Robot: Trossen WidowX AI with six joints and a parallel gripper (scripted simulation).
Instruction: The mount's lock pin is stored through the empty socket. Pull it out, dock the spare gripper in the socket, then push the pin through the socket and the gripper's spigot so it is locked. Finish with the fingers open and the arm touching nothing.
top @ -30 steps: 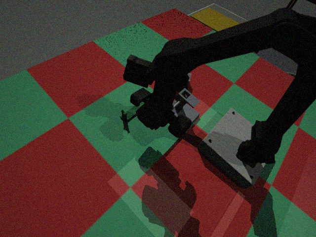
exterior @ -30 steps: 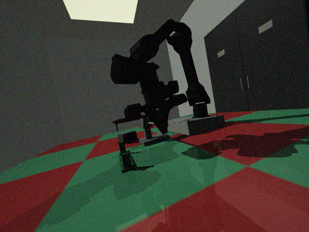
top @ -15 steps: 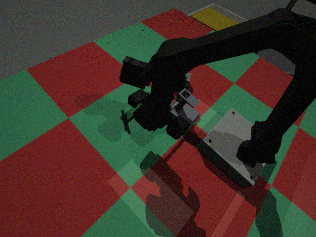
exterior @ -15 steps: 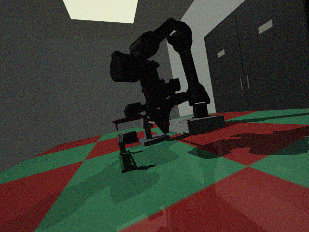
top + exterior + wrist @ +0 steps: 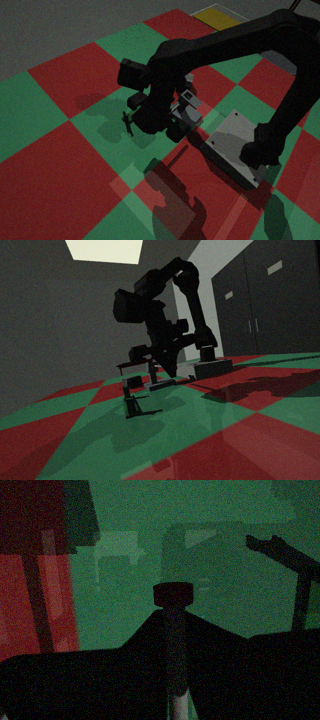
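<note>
Right now my gripper tip is 11 cm short of the narrow green rack, 7 cm to the left of it and 3 cm above it. Also, from my gripper tip: socket: 17 cm to the right, 2 cm behind, 1 cm below; spare gripper: 31 cm to the right, 5 cm ahead, 4 cm below.
</note>
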